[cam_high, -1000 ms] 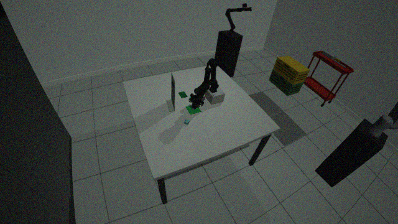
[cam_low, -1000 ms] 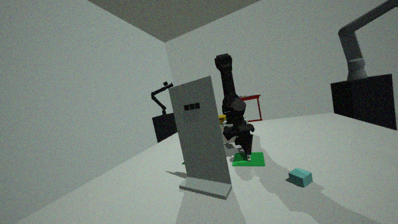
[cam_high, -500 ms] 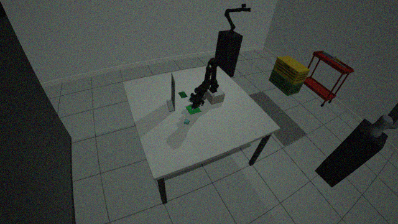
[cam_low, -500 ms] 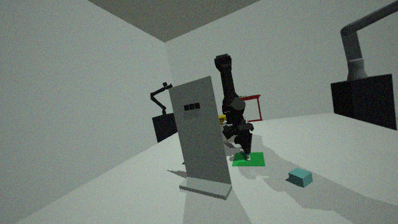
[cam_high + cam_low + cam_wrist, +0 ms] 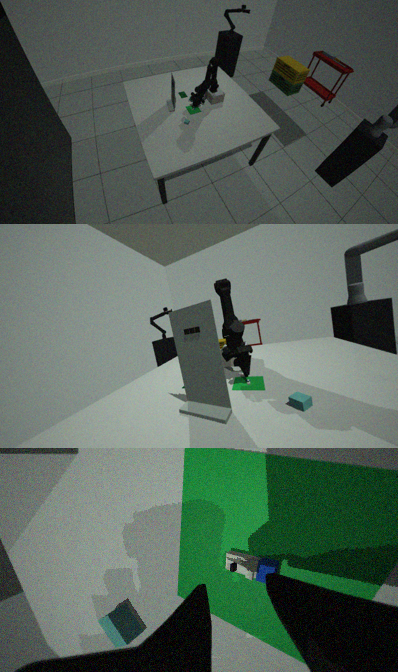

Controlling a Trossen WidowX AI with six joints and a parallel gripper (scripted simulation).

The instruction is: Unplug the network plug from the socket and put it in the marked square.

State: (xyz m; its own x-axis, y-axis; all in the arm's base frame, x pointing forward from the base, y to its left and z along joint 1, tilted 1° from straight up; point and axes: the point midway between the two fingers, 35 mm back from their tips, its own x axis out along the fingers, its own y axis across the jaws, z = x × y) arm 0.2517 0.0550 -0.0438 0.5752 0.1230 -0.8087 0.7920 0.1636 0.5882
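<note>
Now: gripper tip 1 cm short of the thin pale tab and 2 cm above it. From my gripper tip the other things lie so: small teal block: 15 cm ahead, 13 cm to the left, 2 cm below; green marked square: 3 cm below; blue network plug: 2 cm below.
</note>
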